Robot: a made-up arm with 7 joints. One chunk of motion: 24 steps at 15 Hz.
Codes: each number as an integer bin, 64 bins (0 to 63) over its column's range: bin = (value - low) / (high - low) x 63, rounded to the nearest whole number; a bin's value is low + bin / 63 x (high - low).
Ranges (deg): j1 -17..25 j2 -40..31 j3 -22..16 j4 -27..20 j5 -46..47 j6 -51..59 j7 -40..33
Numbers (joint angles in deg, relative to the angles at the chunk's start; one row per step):
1: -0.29 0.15 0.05 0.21 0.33 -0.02 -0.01
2: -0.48 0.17 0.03 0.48 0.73 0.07 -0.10
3: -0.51 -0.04 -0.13 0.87 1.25 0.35 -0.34
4: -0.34 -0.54 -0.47 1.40 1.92 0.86 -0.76
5: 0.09 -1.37 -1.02 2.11 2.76 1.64 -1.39
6: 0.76 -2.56 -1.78 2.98 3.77 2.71 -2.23
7: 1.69 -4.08 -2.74 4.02 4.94 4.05 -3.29
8: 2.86 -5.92 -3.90 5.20 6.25 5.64 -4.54
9: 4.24 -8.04 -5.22 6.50 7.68 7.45 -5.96
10: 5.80 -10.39 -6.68 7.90 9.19 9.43 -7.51
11: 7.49 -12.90 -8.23 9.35 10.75 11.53 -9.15
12: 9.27 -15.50 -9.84 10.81 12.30 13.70 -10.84
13: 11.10 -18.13 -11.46 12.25 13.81 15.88 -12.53
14: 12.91 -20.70 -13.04 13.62 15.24 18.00 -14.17
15: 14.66 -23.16 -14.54 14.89 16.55 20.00 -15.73
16: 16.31 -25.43 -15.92 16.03 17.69 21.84 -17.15
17: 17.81 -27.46 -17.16 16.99 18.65 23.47 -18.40
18: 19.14 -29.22 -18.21 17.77 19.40 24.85 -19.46
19: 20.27 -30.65 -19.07 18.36 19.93 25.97 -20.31
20: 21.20 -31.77 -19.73 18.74 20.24 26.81 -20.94
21: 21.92 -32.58 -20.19 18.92 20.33 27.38 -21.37
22: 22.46 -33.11 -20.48 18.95 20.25 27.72 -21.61
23: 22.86 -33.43 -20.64 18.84 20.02 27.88 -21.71
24: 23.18 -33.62 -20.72 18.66 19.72 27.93 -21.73
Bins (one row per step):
1: 25 36 37 36 31 29 35
2: 25 36 37 37 32 29 34
3: 25 35 36 37 32 29 34
4: 25 35 36 38 32 30 34
5: 26 34 35 39 33 30 33
6: 27 33 34 40 34 31 33
7: 28 32 32 42 35 32 32
8: 30 30 30 43 35 32 31
9: 32 28 28 45 36 33 29
10: 34 26 25 47 37 35 28
11: 37 24 23 49 38 36 27
12: 39 22 20 51 39 37 25
13: 42 19 17 53 41 38 24
14: 45 17 15 54 41 40 22
15: 47 15 12 56 42 41 21
16: 50 13 10 58 43 42 20
17: 52 11 8 59 44 43 19
18: 54 10 6 60 44 43 18
19: 56 8 5 61 45 44 17
20: 57 7 4 61 45 45 16
21: 58 7 3 62 45 45 16
22: 59 6 3 62 45 45 16
23: 60 6 2 61 45 45 16
24: 60 6 2 61 45 45 16

